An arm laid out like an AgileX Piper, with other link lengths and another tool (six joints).
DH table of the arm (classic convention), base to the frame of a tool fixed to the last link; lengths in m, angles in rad. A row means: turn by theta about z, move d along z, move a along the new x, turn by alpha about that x. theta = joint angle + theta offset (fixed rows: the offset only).
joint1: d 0.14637  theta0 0  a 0  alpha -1.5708
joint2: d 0  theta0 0.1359  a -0.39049  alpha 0
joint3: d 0  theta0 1.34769  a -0.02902  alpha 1.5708
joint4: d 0.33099  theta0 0  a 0  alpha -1.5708
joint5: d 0  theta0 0  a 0  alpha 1.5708
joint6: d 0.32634  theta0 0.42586  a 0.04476  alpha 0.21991
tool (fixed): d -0.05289  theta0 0  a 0  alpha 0
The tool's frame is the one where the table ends.
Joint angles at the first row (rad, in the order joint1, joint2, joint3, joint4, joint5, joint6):
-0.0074, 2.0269, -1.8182, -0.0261, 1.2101, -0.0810
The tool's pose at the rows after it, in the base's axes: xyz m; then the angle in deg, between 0 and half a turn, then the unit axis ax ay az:
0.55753 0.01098 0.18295 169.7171 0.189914 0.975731 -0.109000
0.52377 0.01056 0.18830 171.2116 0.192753 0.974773 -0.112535
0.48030 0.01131 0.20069 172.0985 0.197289 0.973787 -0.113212
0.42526 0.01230 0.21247 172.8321 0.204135 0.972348 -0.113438
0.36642 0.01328 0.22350 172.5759 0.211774 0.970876 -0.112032
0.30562 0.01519 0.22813 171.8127 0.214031 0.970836 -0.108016
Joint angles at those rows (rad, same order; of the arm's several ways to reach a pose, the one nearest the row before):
-0.0074, 1.9839, -1.7514, -0.0428, 1.2093, -0.0620
-0.0074, 1.9074, -1.6485, -0.0467, 1.2093, -0.0519
-0.0074, 1.7974, -1.5238, -0.0467, 1.2093, -0.0406
-0.0074, 1.6585, -1.3734, -0.0467, 1.2093, -0.0251
-0.0074, 1.5000, -1.2210, -0.0467, 1.2093, -0.0102
-0.0074, 1.3318, -1.0698, -0.0415, 1.2111, -0.0088

